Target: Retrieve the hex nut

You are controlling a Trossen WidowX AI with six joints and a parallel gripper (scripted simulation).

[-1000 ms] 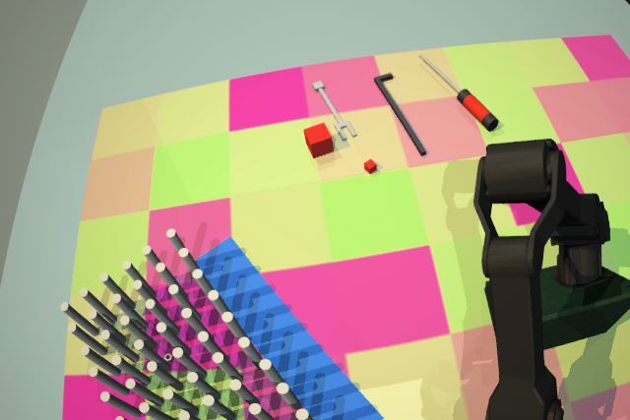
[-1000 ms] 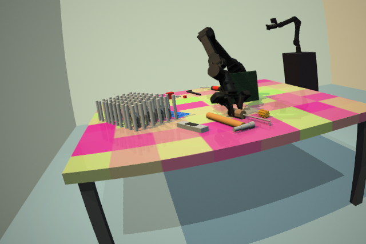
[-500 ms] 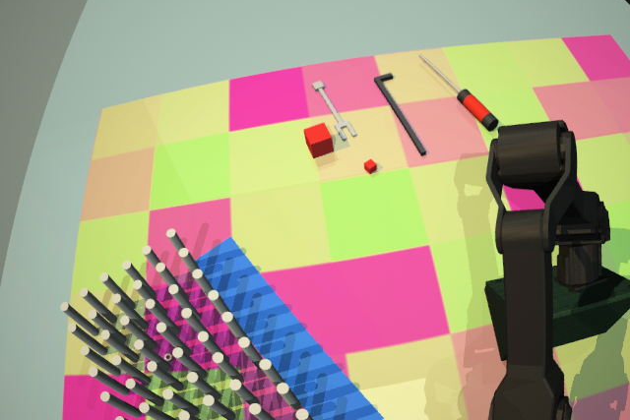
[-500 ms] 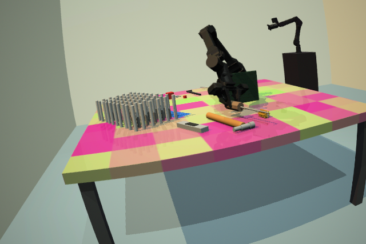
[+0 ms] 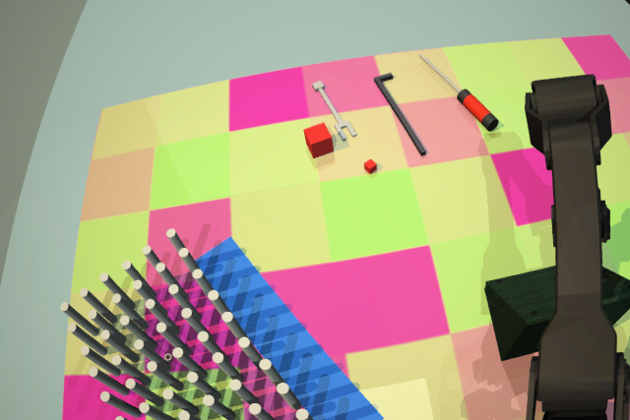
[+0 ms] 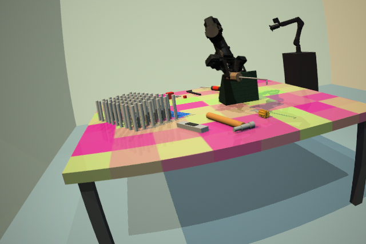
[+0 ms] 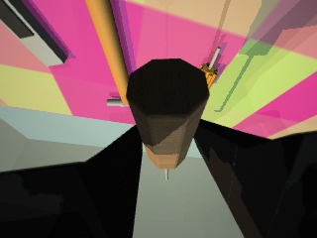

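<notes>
Now: the wooden-handled awl 2 cm behind my gripper tip and 10 cm to the left of it. The rest, counted from my gripper tip: blue taped strip 26 cm ahead, 40 cm to the right, 17 cm below; then orange part 9 cm behind, 7 cm to the left, 15 cm below; then grey flat box 21 cm ahead, 2 cm to the left, 16 cm below.
</notes>
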